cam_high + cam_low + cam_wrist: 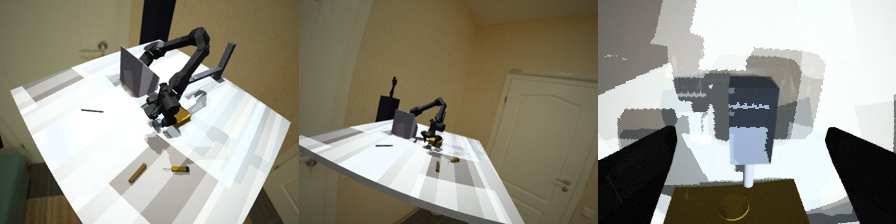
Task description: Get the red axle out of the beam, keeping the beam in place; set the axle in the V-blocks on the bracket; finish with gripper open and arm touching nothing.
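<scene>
Now: gripper tip 20 mm to the right of the grey-blue block and 20 mm above it. From my gripper tip the other things lie so: yellow beam: 120 mm to the left, 30 mm ahead; wooden bar: 250 mm to the right, 150 mm ahead, 20 mm below; yellow-handled tool: 240 mm ahead, 100 mm to the right, 20 mm below.
</scene>
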